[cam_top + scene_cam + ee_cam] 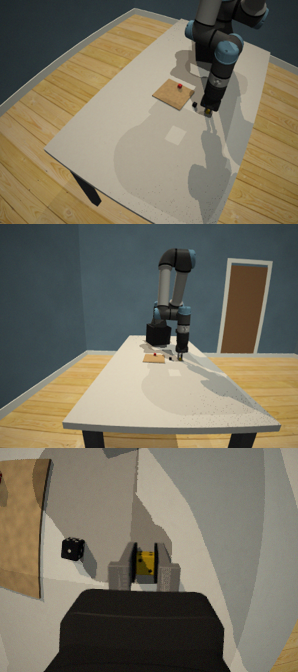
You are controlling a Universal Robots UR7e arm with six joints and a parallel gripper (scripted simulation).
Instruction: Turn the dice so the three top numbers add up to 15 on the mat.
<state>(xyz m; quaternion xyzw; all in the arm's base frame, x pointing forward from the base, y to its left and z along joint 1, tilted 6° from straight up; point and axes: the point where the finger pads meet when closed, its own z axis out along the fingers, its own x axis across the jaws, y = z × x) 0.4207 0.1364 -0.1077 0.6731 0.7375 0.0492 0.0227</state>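
My gripper is now 1 cm short of the yellow die and 1 cm above it. Also, from my hand: black die 6 cm to the right, 1 cm below; then red die 17 cm to the right, 6 cm behind, 1 cm below; then brown mat 17 cm to the right, 2 cm below, 1 cm behind.
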